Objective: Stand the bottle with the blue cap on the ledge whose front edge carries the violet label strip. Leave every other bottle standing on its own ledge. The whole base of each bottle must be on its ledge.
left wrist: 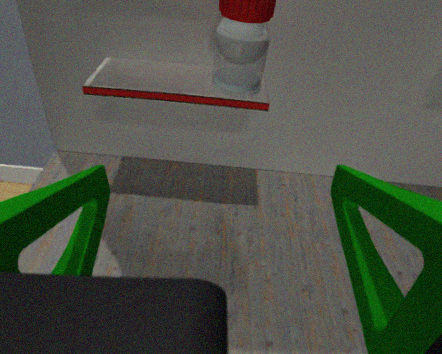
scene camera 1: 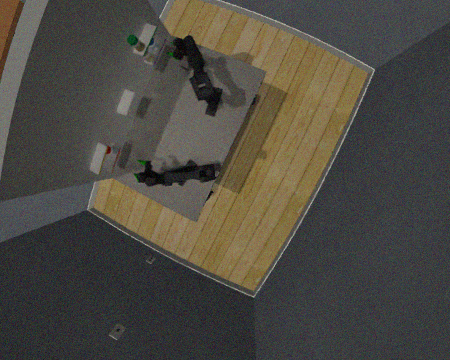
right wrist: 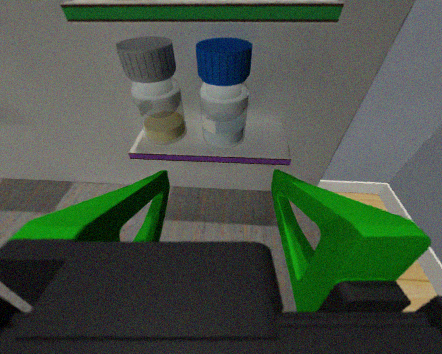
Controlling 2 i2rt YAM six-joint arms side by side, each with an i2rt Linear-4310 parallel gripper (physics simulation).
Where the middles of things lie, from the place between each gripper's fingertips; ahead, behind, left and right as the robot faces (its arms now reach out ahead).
Labels:
My right gripper is now 130 mm short of the blue-capped bottle (right wrist: pixel 223 64) and 10 mm above it. From my right hand the other things lie so: red-strip ledge (left wrist: pixel 142 75) 810 mm to the left, 170 mm ahead, 70 mm below; grey-capped bottle (right wrist: pixel 149 62) 140 mm ahead, 80 mm to the left, 10 mm below; violet-strip ledge (right wrist: pixel 262 139) 130 mm ahead, 70 mm below, 20 mm to the left.
I see my left gripper 25 cm short of the red-strip ledge, 4 cm to the right of it and 8 cm above it. From my left hand the other things lie so: blue-capped bottle: 21 cm ahead, 78 cm to the right, 2 cm below; then grey-capped bottle: 22 cm ahead, 70 cm to the right, 2 cm below; then violet-strip ledge: 21 cm ahead, 76 cm to the right, 8 cm below.

